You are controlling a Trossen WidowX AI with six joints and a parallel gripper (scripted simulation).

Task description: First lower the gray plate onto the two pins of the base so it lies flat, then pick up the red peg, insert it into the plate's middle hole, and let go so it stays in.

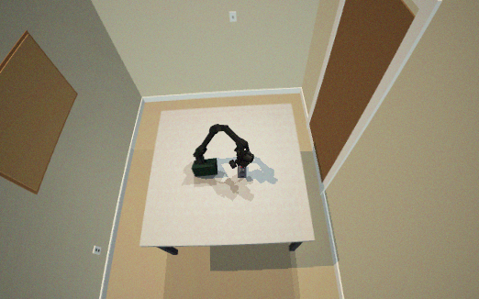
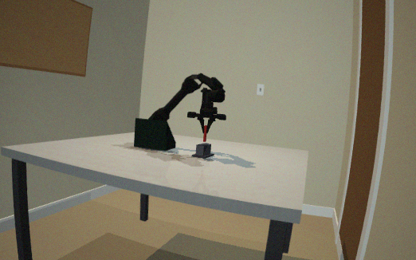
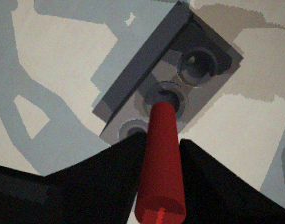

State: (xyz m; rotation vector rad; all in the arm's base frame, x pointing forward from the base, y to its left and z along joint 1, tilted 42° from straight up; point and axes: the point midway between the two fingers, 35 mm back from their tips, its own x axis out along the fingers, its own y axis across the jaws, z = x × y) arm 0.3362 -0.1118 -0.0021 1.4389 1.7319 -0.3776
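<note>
The gray plate lies 70 mm below my gripper tip. Round my gripper tip: dark base: 100 mm below; red peg: right at my gripper tip.
</note>
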